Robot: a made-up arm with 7 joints.
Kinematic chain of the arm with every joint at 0, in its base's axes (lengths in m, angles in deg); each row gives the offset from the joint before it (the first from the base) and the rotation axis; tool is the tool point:
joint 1: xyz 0 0 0.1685 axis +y
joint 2: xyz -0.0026 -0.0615 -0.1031 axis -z
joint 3: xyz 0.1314 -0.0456 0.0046 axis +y
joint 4: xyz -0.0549 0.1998 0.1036 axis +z
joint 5: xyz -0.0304 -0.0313 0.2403 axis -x
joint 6: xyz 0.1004 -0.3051 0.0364 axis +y
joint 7: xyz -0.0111 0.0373 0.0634 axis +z
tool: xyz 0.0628 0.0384 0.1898
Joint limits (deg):
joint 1: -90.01..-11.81
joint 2: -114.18..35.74
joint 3: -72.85..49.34
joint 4: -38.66..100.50
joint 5: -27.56..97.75
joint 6: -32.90..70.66
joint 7: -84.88..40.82
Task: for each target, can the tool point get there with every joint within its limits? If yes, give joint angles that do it. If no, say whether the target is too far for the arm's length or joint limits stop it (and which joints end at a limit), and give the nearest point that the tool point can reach.
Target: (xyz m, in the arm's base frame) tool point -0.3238 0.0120 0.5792
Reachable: yes | joints -27.53 -22.95 -47.41 27.62 19.94 54.72 -15.80
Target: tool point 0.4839 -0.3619 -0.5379
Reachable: no: joint limits stop it (at a limit: joint 1, joint 3, joint 4, joint 5, joint 7) | nearest point 0.2588 -0.3124 -0.4219 | short by 0.258 m
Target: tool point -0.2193 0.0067 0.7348
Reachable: yes | joints -38.58 -52.14 -3.70 14.39 7.19 -13.96 -49.95
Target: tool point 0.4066 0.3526 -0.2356
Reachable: no: joint limits stop it (at a limit: joint 1, joint 3, joint 4, joint 5) | nearest point 0.2819 0.3399 -0.2233 | short by 0.126 m
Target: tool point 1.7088 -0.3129 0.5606
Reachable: no: too far | nearest point 0.8175 -0.1846 0.4468 | short by 0.908 m
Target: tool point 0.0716 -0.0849 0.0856
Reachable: no: joint limits stop it (at a limit: joint 1, joint 2, joint 3, joint 4, joint 5, joint 6) | nearest point -0.0194 -0.1892 -0.1031 | short by 0.234 m
